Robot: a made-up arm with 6 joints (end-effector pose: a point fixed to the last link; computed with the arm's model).
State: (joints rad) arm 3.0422 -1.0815 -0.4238 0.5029 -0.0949 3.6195
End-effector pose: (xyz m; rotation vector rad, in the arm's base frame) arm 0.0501 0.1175 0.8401 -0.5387 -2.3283 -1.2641
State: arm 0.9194 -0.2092 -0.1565 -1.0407 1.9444 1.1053
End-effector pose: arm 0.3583 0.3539 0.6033 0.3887 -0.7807 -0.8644
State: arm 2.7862 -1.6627 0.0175 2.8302 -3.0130 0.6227
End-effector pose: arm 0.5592 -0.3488 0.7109 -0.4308 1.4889 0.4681
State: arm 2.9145 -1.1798 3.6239 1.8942 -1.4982 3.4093
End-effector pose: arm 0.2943 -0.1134 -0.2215 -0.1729 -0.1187 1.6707
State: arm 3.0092 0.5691 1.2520 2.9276 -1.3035 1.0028
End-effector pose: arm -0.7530 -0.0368 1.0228 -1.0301 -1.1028 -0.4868
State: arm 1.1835 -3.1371 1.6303 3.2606 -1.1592 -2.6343
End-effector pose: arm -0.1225 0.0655 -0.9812 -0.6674 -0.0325 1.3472
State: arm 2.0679 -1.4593 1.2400 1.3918 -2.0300 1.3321
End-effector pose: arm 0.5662 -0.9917 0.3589 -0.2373 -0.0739 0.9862
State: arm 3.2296 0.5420 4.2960 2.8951 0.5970 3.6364
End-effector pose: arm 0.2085 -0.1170 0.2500 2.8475 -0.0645 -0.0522
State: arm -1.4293 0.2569 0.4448 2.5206 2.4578 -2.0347
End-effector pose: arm 0.2130 -0.6934 0.8779 0.5851 1.1661 0.6185
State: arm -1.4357 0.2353 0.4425 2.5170 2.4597 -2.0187
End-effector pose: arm 0.2063 -0.6797 0.8922 0.5574 1.1576 0.6141
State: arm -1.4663 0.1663 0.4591 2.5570 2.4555 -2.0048
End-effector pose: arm 0.1828 -0.6310 0.9437 0.4993 1.1864 0.5227
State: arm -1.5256 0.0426 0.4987 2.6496 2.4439 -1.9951
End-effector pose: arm 0.1468 -0.5313 1.0281 0.4146 1.2547 0.3189
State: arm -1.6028 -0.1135 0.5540 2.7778 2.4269 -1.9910
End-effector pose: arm 0.1177 -0.3875 1.1130 0.3278 1.3355 0.0280
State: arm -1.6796 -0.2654 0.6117 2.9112 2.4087 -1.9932
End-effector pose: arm 0.1106 -0.2344 1.1698 0.2618 1.3975 -0.2850
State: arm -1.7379 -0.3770 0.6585 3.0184 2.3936 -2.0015
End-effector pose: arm 0.1203 -0.1170 1.1944 0.2268 1.4282 -0.5404
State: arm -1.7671 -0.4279 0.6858 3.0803 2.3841 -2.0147
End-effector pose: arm 0.1292 -0.0620 1.2012 0.2223 1.4368 -0.6841
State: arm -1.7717 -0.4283 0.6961 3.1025 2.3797 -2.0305
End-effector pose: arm 0.1298 -0.0594 1.2025 0.2387 1.4378 -0.7274
